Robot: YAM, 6 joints.
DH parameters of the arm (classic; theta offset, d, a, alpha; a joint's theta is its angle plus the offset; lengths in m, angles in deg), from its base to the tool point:
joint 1: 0 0.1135 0.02 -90
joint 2: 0 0 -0.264 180
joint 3: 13.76 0 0.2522 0
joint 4: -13.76 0 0.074 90
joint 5: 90 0 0 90
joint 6: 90 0.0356 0 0
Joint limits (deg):
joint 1: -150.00..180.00
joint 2: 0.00..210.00
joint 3: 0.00..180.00
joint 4: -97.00..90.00
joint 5: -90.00..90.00
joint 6: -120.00..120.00
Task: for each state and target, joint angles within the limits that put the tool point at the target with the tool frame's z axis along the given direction. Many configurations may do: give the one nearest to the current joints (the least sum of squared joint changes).
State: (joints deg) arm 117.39 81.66 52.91 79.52 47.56 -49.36
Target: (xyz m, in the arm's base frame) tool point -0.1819 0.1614 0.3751 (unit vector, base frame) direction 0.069 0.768 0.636
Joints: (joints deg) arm 143.98 74.41 42.60 89.92 41.46 -49.36
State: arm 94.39 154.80 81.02 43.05 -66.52 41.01
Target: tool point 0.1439 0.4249 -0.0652 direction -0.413 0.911 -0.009
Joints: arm 68.00 165.98 79.09 86.15 -46.39 41.01
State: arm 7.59 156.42 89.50 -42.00 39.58 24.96
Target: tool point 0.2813 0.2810 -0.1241 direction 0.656 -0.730 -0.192
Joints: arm 49.96 174.87 110.77 -61.39 76.36 24.96
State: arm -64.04 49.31 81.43 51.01 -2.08 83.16
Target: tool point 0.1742 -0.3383 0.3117 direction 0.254 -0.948 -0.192
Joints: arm -61.53 91.22 67.34 12.51 13.22 83.16
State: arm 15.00 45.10 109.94 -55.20 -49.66 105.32
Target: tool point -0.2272 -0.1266 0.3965 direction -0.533 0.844 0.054
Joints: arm 36.96 0.10 94.42 -60.79 -84.39 105.32
